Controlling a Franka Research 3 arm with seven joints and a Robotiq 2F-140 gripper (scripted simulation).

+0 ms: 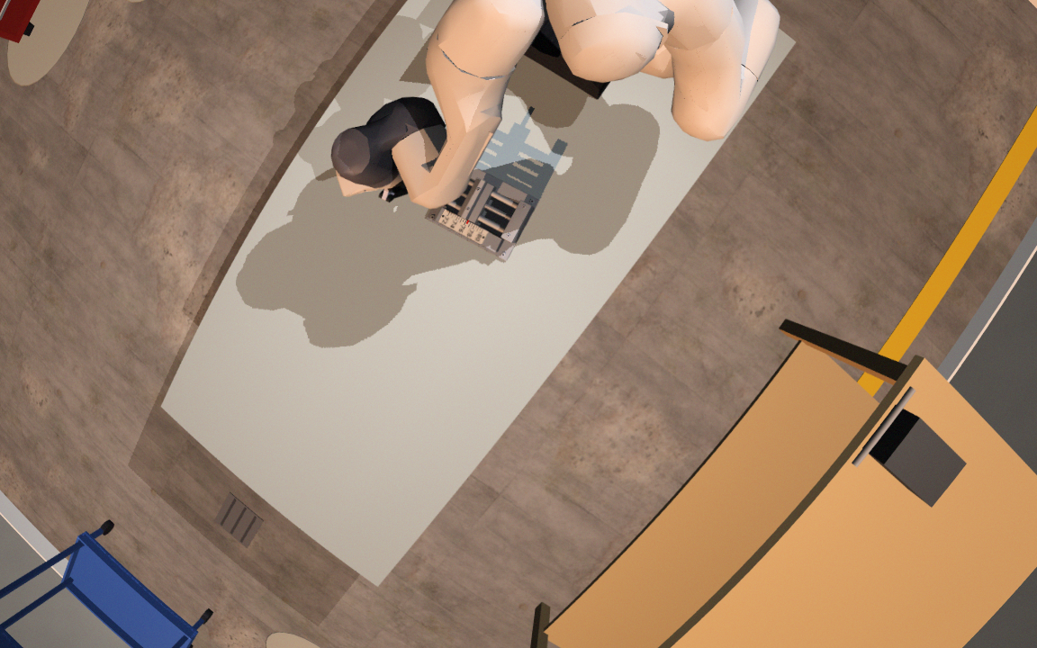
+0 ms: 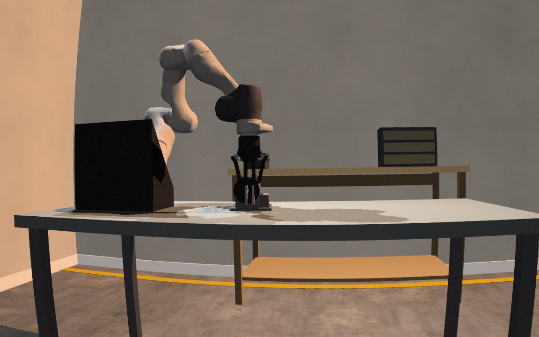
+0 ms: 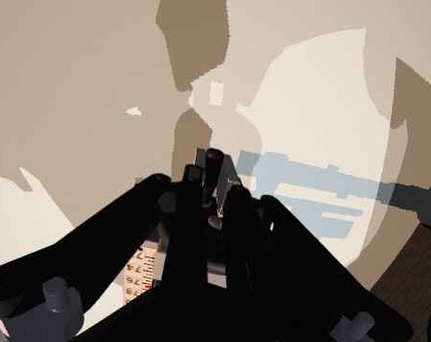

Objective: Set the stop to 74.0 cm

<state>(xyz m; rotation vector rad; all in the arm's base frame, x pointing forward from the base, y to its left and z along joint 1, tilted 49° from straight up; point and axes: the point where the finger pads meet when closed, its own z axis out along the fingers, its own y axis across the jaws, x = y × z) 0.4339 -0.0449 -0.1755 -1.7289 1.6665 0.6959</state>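
The black handwheel lies 2 cm to the left of my hand and 1 cm below it.
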